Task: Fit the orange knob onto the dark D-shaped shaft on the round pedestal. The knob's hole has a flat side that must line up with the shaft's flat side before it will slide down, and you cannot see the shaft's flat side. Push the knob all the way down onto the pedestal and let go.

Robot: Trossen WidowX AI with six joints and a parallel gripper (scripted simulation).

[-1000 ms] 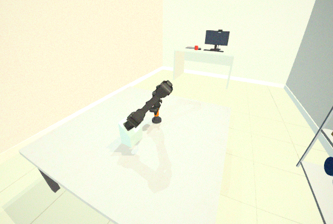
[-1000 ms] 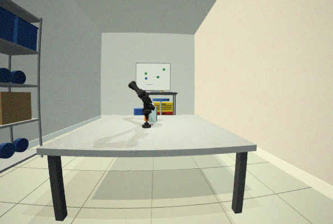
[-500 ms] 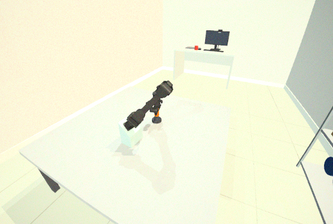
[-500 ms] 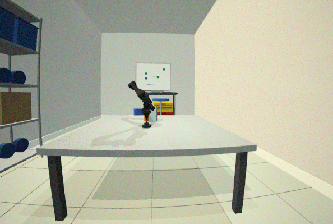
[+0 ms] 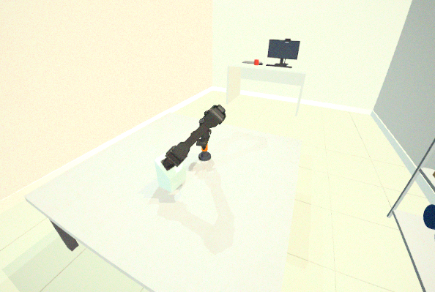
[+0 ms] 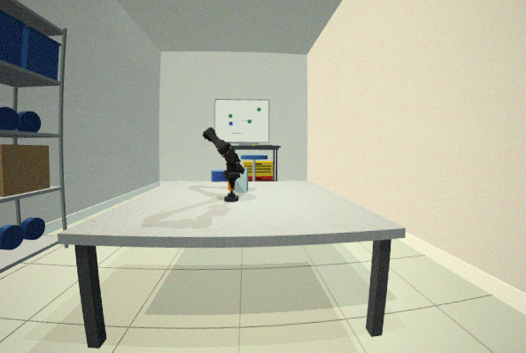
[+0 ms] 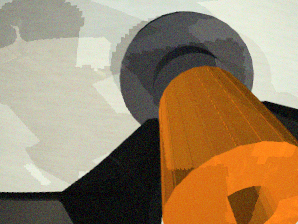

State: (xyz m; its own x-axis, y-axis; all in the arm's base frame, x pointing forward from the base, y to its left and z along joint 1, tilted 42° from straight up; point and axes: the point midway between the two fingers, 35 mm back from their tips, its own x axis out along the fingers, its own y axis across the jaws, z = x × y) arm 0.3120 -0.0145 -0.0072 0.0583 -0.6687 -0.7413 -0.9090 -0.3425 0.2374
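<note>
Right now the orange knob is 20 mm above my gripper tip. The rest, counted from my gripper tip: pedestal (40 mm below).
</note>
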